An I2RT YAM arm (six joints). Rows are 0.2 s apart.
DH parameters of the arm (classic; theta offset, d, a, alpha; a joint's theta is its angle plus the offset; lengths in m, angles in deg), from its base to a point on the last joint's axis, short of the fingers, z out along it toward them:
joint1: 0 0.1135 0.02 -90
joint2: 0 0 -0.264 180
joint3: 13.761 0 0.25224 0
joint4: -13.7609 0 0.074 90
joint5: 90 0 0 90
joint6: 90 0.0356 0 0
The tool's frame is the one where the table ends.
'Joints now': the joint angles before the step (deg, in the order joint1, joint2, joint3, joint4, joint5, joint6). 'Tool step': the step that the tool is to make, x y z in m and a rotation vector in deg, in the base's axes. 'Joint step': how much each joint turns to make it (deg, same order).
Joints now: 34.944, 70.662, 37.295, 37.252, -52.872, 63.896
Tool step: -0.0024, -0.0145, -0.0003, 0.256, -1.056, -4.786
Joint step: -2.136, -3.224, -2.166, -0.746, 2.617, -0.904
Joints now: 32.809, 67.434, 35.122, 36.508, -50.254, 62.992
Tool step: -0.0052, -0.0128, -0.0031, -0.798, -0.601, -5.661
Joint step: -1.471, -3.802, -2.305, -2.812, 4.121, -1.878
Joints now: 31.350, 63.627, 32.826, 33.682, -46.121, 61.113
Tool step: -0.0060, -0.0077, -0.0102, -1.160, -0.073, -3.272
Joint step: -0.559, -2.438, -2.955, -1.139, 2.675, -1.589
